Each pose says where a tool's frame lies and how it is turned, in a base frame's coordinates. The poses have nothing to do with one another.
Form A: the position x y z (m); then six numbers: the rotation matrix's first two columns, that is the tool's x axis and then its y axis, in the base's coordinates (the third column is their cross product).
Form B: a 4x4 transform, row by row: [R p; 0 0 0 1], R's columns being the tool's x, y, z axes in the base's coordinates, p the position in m. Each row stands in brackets. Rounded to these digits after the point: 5 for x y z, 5 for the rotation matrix.
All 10 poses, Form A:
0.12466 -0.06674 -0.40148 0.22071 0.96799 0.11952 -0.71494 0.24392 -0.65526
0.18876 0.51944 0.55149 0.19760 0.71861 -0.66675 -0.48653 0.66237 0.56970
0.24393 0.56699 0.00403 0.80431 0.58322 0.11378 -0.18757 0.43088 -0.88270
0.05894 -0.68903 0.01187 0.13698 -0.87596 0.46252 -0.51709 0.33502 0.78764
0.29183 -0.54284 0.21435 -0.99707 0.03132 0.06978 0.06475 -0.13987 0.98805
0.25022 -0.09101 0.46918 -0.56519 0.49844 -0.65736 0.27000 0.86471 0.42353
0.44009 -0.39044 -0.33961 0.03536 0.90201 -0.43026 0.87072 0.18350 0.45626
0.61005 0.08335 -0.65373 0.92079 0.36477 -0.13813 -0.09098 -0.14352 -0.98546
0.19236 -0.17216 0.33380 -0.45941 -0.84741 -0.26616 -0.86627 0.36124 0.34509
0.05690 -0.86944 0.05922 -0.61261 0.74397 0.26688 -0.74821 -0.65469 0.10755
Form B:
[[0.22071 -0.71494 -0.66344 0.12466], [0.96799 0.24392 0.05917 -0.06674], [0.11952 -0.65526 0.74589 -0.40148], [0 0 0 1]]
[[0.19760 -0.48653 0.85103 0.18876], [0.71861 0.66237 0.21182 0.51944], [-0.66675 0.56970 0.48051 0.55149], [0 0 0 1]]
[[0.80431 -0.18757 -0.56383 0.24393], [0.58322 0.43088 0.68862 0.56699], [0.11378 -0.88270 0.45596 0.00403], [0 0 0 1]]
[[0.13698 -0.51709 -0.84489 0.05894], [-0.87596 0.33502 -0.34706 -0.68903], [0.46252 0.78764 -0.40706 0.01187], [0 0 0 1]]
[[-0.99707 0.06475 0.04071 0.29183], [0.03132 -0.13987 0.98967 -0.54284], [0.06978 0.98805 0.13743 0.21435], [0 0 0 1]]
[[-0.56519 0.27000 0.77953 0.25022], [0.49844 0.86471 0.06189 -0.09101], [-0.65736 0.42353 -0.62330 0.46918], [0 0 0 1]]
[[0.03536 0.87072 0.49050 0.44009], [0.90201 0.18350 -0.39077 -0.39044], [-0.43026 0.45626 -0.77891 -0.33961], [0 0 0 1]]
[[0.92079 -0.09098 -0.37929 0.61005], [0.36477 -0.14352 0.91997 0.08335], [-0.13813 -0.98546 -0.09897 -0.65373], [0 0 0 1]]
[[-0.45941 -0.86627 -0.19629 0.19236], [-0.84741 0.36124 0.38910 -0.17216], [-0.26616 0.34509 -0.90004 0.33380], [0 0 0 1]]
[[-0.61261 -0.74821 0.25474 0.05690], [0.74397 -0.65469 -0.13380 -0.86944], [0.26688 0.10755 0.95772 0.05922], [0 0 0 1]]

